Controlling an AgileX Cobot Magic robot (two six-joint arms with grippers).
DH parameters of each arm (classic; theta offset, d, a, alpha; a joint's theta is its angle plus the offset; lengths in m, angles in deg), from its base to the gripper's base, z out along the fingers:
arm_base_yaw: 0 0.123 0 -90
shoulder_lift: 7.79 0 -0.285 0
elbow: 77.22 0 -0.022 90
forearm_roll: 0 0.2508 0 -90
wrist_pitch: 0 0 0.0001 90
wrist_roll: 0 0.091 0 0
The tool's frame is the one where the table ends.
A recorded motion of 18 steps. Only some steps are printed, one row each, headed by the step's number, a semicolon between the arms.
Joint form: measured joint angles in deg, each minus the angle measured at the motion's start. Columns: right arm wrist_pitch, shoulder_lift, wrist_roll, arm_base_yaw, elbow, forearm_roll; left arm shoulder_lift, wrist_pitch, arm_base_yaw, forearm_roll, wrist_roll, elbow.
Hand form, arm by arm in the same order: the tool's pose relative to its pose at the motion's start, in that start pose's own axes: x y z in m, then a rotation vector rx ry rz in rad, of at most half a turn. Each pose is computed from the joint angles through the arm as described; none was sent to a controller.
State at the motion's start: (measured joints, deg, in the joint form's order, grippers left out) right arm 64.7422 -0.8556 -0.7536 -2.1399 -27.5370 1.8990; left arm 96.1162 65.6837 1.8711 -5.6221 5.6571 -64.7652
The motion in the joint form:
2: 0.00 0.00 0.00 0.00 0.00 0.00; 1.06 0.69 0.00 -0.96 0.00 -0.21
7: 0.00 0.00 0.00 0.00 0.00 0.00; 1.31 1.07 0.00 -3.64 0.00 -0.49
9: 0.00 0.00 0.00 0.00 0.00 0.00; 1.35 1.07 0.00 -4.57 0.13 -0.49
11: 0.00 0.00 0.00 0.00 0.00 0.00; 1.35 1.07 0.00 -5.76 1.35 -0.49
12: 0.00 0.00 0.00 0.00 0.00 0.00; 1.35 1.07 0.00 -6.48 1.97 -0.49
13: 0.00 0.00 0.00 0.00 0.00 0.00; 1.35 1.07 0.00 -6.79 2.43 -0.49
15: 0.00 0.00 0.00 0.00 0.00 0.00; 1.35 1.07 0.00 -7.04 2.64 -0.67
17: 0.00 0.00 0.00 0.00 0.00 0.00; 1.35 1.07 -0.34 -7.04 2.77 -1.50
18: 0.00 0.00 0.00 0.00 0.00 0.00; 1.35 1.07 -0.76 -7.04 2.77 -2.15
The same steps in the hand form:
2: 0.0000 0.0000 0.0000 0.0000 0.0000 0.0000; -0.0016 -0.0009 0.0046 0.0172 0.0252 -0.0082
7: 0.0000 0.0000 0.0000 0.0000 0.0000 0.0000; -0.0027 -0.0048 0.0046 0.0603 0.0270 -0.0273
9: 0.0000 0.0000 0.0000 0.0000 0.0000 0.0000; -0.0030 -0.0061 0.0047 0.0751 0.0262 -0.0318
11: 0.0000 0.0000 0.0000 0.0000 0.0000 0.0000; -0.0032 -0.0078 0.0046 0.0942 0.0233 -0.0190
12: 0.0000 0.0000 0.0000 0.0000 0.0000 0.0000; -0.0034 -0.0089 0.0045 0.1057 0.0214 -0.0134
13: 0.0000 0.0000 0.0000 0.0000 0.0000 0.0000; -0.0034 -0.0093 0.0044 0.1107 0.0204 -0.0076
15: 0.0000 0.0000 0.0000 0.0000 0.0000 0.0000; -0.0040 -0.0097 0.0037 0.1145 0.0166 -0.0052
17: 0.0000 0.0000 0.0000 0.0000 0.0000 0.0000; -0.0066 -0.0117 0.0004 0.1135 0.0030 0.0050
18: 0.0000 0.0000 0.0000 0.0000 0.0000 0.0000; -0.0085 -0.0141 -0.0021 0.1127 -0.0071 0.0139

